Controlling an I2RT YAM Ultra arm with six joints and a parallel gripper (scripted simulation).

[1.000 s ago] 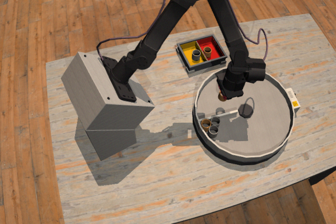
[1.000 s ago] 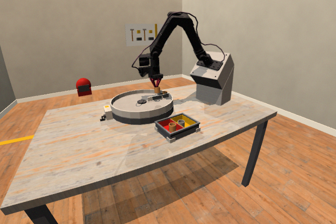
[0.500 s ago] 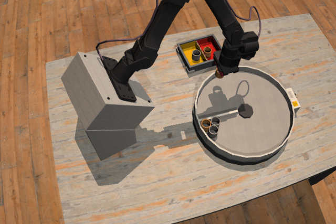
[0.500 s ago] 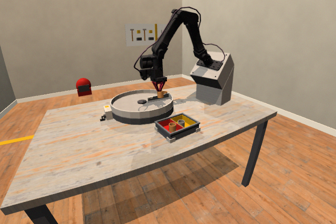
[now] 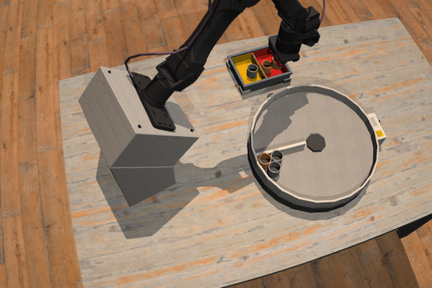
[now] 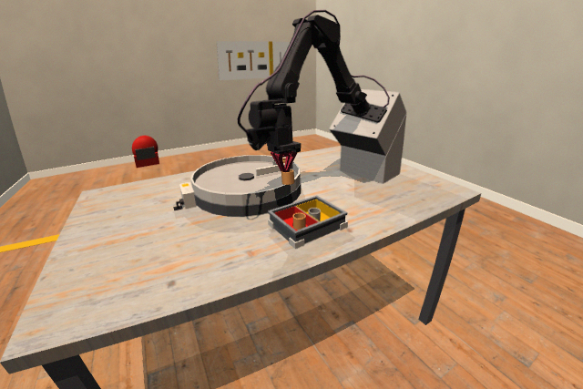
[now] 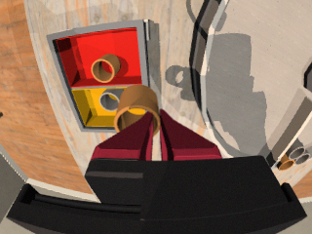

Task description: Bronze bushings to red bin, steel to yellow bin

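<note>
The red bin lies 3 cm ahead of my hand, 9 cm to the left of it and 14 cm below it. The rest, counted from my hand: turntable (2 cm ahead, 26 cm to the right, 10 cm below); two-part bin tray (2 cm behind, 9 cm to the left, 13 cm below); yellow bin (6 cm behind, 9 cm to the left, 14 cm below).
</note>
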